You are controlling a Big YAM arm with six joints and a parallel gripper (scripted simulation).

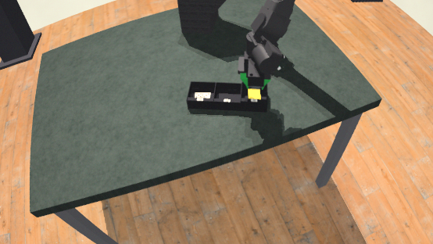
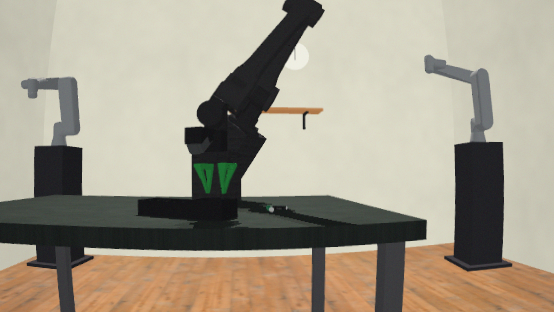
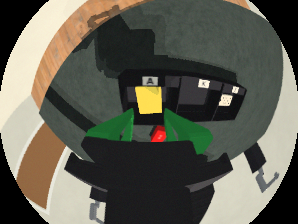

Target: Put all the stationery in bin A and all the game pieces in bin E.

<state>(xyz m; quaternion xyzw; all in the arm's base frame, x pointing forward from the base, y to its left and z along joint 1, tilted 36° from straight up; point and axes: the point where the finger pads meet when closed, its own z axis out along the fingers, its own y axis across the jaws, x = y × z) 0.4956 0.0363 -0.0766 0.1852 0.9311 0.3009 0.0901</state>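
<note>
Now: the yellow block 40 mm below my hand. The rest, counted from my hand: grey piece: 50 mm below; red block: 120 mm behind, 60 mm below, 10 mm to the left; bin row: 80 mm to the right, 50 mm below, 20 mm behind.
</note>
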